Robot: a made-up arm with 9 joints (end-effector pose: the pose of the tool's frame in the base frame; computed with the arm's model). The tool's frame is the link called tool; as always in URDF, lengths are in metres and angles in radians. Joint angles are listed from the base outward.
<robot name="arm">
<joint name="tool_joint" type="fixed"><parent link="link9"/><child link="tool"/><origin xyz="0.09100 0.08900 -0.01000" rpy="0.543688 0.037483 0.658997"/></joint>
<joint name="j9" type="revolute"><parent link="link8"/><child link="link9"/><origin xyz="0.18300 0.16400 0.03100"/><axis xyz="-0.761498 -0.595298 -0.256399"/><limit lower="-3.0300" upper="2.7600" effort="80" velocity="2.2"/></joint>
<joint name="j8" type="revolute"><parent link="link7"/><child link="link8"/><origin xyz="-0.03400 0.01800 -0.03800"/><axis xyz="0.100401 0.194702 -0.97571"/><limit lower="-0.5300" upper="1.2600" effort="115" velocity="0.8"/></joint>
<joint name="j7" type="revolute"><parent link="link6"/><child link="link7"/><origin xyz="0.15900 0.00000 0.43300"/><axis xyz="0.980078 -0.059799 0.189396"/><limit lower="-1.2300" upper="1.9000" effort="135" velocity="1.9"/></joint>
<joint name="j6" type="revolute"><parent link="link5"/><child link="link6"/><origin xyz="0.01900 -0.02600 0.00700"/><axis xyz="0.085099 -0.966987 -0.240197"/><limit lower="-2.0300" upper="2.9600" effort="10" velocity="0.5"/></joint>
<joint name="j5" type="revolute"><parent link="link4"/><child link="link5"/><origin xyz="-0.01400 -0.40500 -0.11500"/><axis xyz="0.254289 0.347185 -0.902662"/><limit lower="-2.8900" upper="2.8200" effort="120" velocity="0.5"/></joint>
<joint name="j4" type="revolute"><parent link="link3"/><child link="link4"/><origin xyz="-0.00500 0.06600 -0.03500"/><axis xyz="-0.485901 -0.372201 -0.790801"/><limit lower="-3.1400" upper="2.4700" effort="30" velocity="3"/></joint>
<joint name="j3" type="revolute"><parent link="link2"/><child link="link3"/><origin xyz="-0.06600 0.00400 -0.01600"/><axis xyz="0 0 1"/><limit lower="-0.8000" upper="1.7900" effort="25" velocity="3"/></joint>
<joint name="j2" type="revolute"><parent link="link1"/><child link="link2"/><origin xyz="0.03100 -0.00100 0.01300"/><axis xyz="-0.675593 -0.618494 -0.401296"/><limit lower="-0.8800" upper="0.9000" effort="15" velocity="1.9"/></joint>
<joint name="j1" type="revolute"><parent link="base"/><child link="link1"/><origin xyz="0.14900 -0.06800 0.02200"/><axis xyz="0.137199 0.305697 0.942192"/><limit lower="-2.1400" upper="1.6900" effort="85" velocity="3.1"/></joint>
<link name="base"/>
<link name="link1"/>
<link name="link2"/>
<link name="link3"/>
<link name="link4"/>
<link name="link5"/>
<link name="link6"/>
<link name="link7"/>
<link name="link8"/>
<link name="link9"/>
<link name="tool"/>
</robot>
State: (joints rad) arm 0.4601 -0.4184 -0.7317 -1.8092 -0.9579 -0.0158 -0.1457 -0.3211 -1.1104
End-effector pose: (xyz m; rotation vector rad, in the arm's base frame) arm 0.2482 -0.2828 0.0600 -0.9757 -0.4748 -2.1335
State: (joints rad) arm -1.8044 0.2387 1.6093 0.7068 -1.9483 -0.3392 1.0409 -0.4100 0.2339
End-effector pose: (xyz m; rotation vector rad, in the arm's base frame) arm -0.4123 0.3843 -0.3202 -0.1680 1.4465 1.3802
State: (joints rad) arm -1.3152 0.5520 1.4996 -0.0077 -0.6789 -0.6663 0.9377 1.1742 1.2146
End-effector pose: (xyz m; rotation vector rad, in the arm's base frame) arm 0.5348 -0.1501 -0.1440 -0.9641 0.9835 -0.2668
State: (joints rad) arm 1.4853 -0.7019 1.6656 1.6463 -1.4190 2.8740 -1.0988 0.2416 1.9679
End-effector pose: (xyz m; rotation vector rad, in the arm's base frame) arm 0.4710 0.0765 -0.8625 1.1206 0.7621 -0.6653
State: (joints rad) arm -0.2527 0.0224 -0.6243 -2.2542 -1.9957 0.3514 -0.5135 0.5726 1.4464
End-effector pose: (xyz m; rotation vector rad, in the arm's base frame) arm 0.2747 -0.5499 -0.1216 1.0851 -1.9705 0.2469
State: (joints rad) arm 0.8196 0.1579 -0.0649 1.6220 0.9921 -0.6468 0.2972 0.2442 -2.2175
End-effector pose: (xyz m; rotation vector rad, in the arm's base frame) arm -0.0335 -0.8764 0.5161 -2.6821 1.1013 -1.0701
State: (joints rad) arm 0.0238 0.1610 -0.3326 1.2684 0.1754 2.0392 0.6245 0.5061 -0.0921
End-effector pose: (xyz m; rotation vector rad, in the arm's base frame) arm -0.1653 0.5417 -0.2680 -1.3932 -1.5795 0.6004
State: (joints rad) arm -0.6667 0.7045 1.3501 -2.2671 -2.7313 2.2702 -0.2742 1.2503 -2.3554
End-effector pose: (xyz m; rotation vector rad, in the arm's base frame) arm 0.1278 0.3046 -0.8297 0.1998 0.6692 1.0316
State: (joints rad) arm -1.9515 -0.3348 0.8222 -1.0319 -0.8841 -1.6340 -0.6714 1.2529 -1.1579
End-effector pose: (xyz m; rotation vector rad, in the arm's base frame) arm 0.7645 0.0678 -0.3598 0.1375 0.6920 0.1195
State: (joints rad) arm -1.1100 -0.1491 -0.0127 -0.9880 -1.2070 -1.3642 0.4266 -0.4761 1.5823
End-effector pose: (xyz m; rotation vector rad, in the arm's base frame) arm 0.1286 0.3910 -0.1700 -0.5944 -0.3392 1.6820
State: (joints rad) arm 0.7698 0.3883 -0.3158 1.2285 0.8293 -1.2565 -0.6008 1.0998 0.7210
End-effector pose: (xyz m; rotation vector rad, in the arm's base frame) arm -0.0624 -0.9954 -0.0322 -0.0785 0.9591 -1.3771
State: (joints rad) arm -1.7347 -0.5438 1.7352 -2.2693 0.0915 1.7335 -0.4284 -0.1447 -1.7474
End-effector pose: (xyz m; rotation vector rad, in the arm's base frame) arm 0.6104 0.0303 0.0496 -1.8545 -1.1774 -1.6554
